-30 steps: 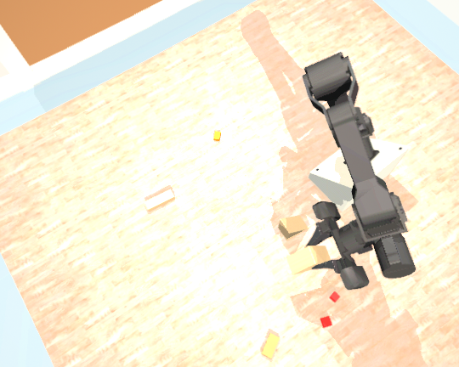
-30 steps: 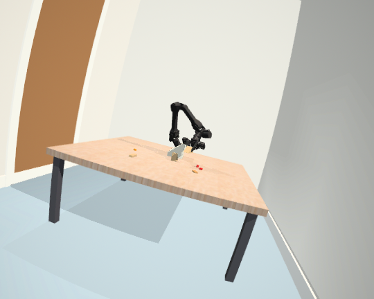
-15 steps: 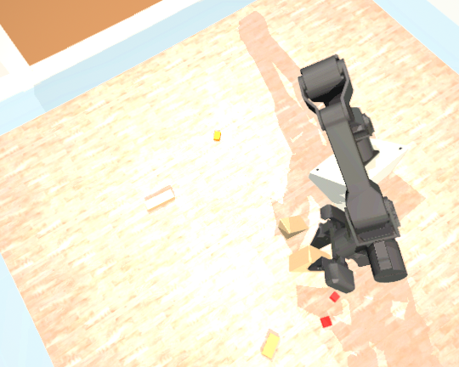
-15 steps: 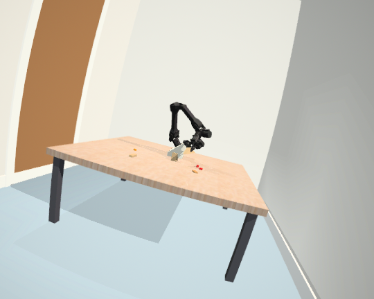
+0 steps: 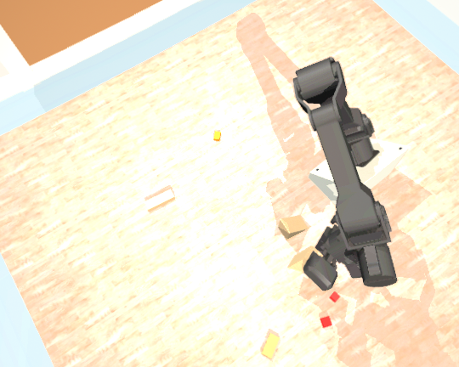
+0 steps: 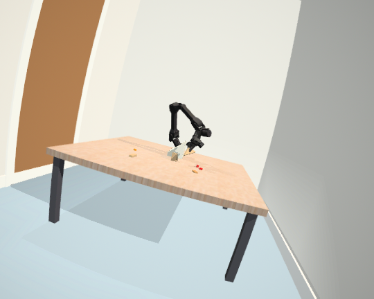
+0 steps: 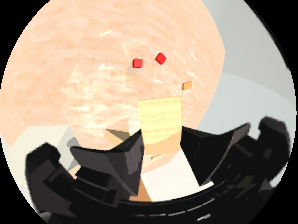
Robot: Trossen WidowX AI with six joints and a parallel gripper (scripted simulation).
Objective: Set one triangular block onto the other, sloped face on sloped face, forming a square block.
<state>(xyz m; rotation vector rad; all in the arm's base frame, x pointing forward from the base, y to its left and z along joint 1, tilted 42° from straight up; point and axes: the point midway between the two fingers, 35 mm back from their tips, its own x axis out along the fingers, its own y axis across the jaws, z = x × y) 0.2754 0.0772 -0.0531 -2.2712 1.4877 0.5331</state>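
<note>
The tan triangular block lies 1 cm above my gripper tip. Also, from my gripper tip: orange cube (42 cm to the right, 11 cm behind, 9 cm below); then flat wooden block (38 cm to the right, 13 cm ahead, 9 cm below).
</note>
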